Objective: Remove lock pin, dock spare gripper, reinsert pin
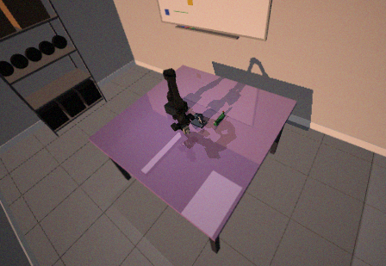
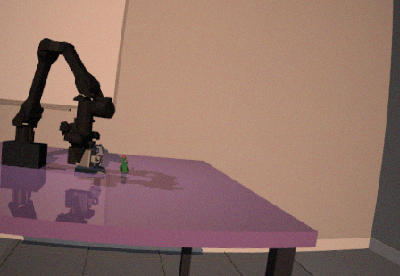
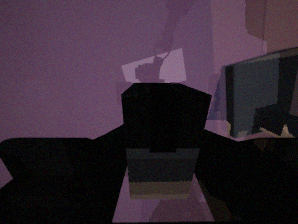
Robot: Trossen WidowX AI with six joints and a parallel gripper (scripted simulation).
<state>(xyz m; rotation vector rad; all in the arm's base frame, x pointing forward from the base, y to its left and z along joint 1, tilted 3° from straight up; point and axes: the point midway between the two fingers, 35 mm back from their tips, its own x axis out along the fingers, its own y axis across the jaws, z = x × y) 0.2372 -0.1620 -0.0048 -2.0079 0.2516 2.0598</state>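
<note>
Right now my gripper tip is 2 cm below the spare gripper and 1 cm short of it. Also, from my gripper tip: green rest: 26 cm to the left, 16 cm ahead, 3 cm below; grey mount: 15 cm to the left, 4 cm ahead.
</note>
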